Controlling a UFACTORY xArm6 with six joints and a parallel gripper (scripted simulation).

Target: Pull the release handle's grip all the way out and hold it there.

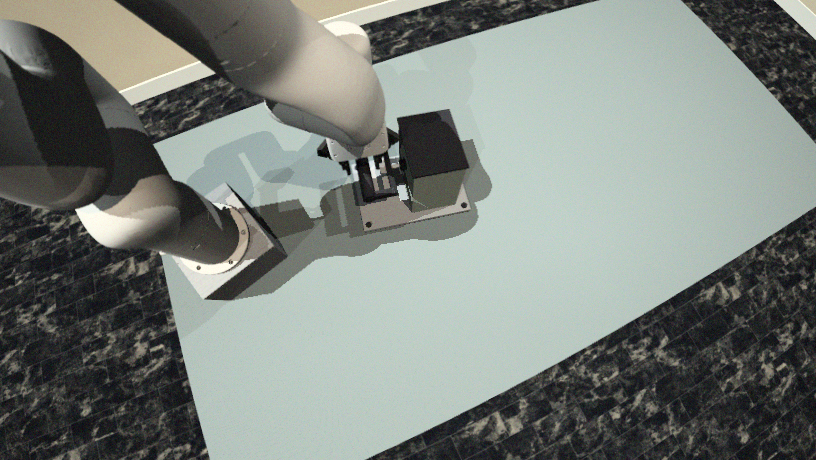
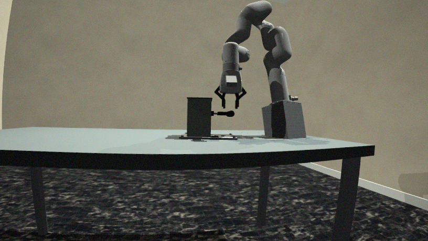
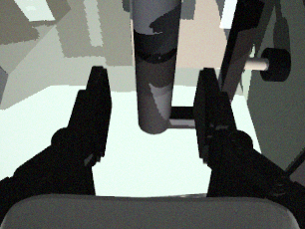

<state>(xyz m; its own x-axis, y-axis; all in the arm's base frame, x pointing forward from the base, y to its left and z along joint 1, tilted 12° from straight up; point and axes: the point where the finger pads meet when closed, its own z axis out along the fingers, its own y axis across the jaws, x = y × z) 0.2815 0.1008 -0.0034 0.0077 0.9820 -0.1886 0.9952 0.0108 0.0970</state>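
The base plate lies 10 cm ahead of my hand and 14 cm below it.
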